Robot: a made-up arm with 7 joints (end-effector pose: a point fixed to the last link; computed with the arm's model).
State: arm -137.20 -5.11 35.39 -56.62 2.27 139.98 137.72
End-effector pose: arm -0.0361 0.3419 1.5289 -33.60 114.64 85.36
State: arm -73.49 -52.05 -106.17 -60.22 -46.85 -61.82 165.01
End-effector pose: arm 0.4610 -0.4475 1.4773 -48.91 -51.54 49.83
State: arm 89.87 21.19 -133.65 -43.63 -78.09 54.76 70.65
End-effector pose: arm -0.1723 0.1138 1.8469 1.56 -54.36 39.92
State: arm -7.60 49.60 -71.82 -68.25 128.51 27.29 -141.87
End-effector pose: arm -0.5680 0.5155 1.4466 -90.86 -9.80 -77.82
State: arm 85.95 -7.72 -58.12 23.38 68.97 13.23 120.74
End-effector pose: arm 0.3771 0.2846 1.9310 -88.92 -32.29 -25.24
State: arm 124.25 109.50 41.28 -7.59 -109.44 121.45 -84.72
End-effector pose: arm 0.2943 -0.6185 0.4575 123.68 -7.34 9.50
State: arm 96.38 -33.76 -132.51 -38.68 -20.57 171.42 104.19
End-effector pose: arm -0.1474 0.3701 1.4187 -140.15 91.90 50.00
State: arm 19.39 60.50 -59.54 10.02 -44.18 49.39 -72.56
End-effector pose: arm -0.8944 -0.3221 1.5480 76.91 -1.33 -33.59
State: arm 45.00 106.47 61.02 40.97 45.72 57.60 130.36
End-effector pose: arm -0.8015 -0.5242 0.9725 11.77 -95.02 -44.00
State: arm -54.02 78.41 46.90 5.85 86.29 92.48 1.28
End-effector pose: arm -0.5170 0.6461 1.3626 -64.18 78.66 137.18
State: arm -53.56 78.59 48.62 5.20 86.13 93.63 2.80
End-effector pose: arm -0.5211 0.6427 1.3542 -64.52 80.62 140.29
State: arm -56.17 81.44 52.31 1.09 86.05 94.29 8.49
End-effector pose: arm -0.5149 0.6828 1.2886 63.58 -91.77 -138.89
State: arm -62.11 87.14 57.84 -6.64 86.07 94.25 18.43
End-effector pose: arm -0.4860 0.7522 1.1605 52.46 -103.33 -120.04
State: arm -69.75 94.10 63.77 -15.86 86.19 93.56 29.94
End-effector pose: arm -0.4320 0.8082 1.0086 35.29 -114.27 -98.56
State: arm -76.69 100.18 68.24 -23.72 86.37 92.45 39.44
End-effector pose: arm -0.3756 0.8318 0.8848 18.31 -120.44 -81.05
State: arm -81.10 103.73 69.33 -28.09 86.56 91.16 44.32
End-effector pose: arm -0.3382 0.8379 0.8151 9.10 -123.96 -71.83
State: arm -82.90 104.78 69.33 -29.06 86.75 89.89 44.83
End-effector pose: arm -0.3186 0.8443 0.7935 6.59 -126.28 -69.70
